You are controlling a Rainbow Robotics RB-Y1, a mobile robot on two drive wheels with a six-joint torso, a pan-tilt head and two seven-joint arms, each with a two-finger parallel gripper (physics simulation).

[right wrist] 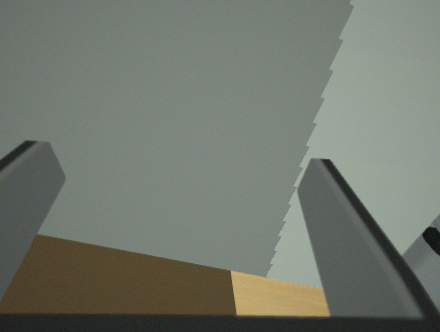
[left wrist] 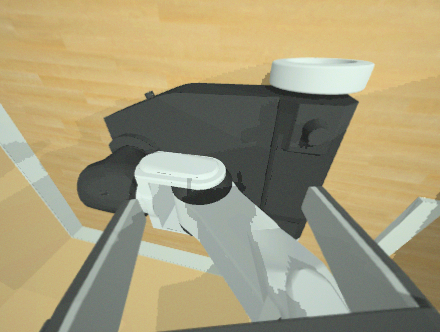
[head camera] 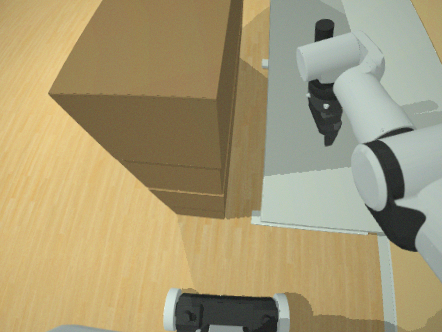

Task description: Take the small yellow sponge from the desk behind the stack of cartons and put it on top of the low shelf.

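Pixels of known places: left gripper, fingertip midpoint: (left wrist: 224, 203); right gripper, fingertip midpoint: (right wrist: 185, 167) (head camera: 321, 128); robot's base, origin of the base link: (head camera: 226, 308).
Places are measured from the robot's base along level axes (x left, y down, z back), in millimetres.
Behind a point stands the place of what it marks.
Note:
The yellow sponge does not show in any of the three views. The white-grey desk (head camera: 305, 197) {x -212, y -721, z -433 mm} (right wrist: 175, 100) {x -257, y -721, z -625 mm} stands at the right of the head view, partly in shadow. The tall stack of brown cartons (head camera: 150, 50) {x 149, y -1081, z -584 mm} (right wrist: 125, 280) {x 24, y -654, z -648 mm} stands left of it, with a narrow gap between them. My right gripper (head camera: 328, 142) (right wrist: 185, 167) {x -250, y -807, z -612 mm} is open and empty, pointing down over the desk. My right arm hides part of the desk top. My left gripper (left wrist: 224, 203) {x 245, y -512, z 128 mm} is open and empty, high above my base. The low shelf does not show.
My dark wheeled base (head camera: 227, 312) {x -4, y -191, z -21 mm} (left wrist: 200, 115) {x 174, y -170, z 258 mm} is at the bottom of the head view, below the cartons and the desk's near edge. A white foot bar (left wrist: 407, 225) lies at the right of the left wrist view. White skirting (head camera: 387, 280) {x -879, y -57, z -153 mm} runs along the wall at lower right.

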